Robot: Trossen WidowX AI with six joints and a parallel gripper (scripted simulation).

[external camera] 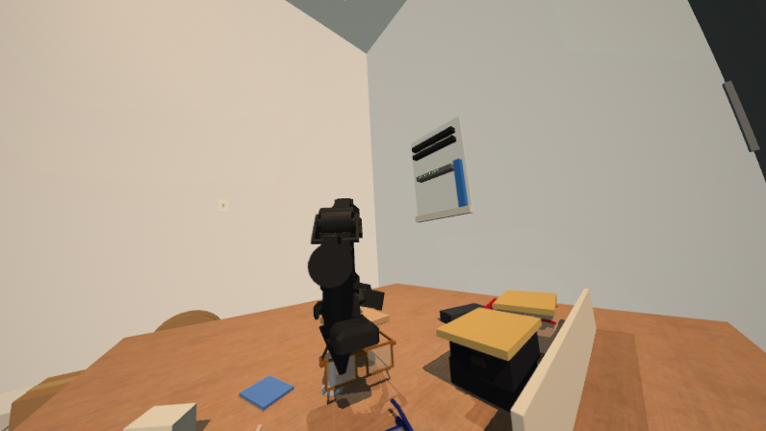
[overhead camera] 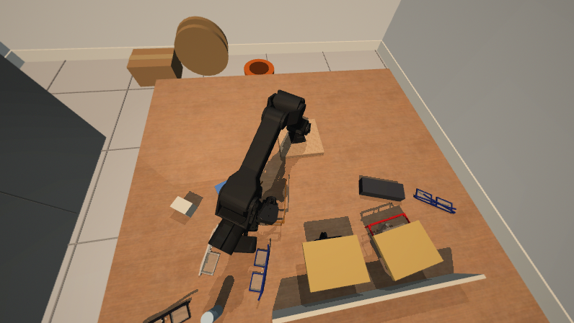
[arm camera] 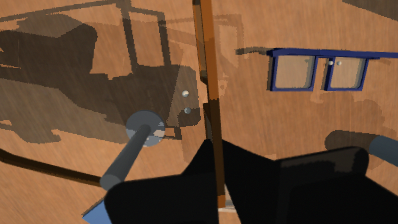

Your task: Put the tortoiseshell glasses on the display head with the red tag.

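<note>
The peg stand is 60 mm behind my gripper tip, 20 mm to the left of it and 30 mm below it. Also, from my gripper tip: blue pad 140 mm behind, 80 mm to the right, 50 mm below; then display head 140 mm ahead, 220 mm to the left; then block 110 mm behind, 220 mm to the right, 30 mm below.
</note>
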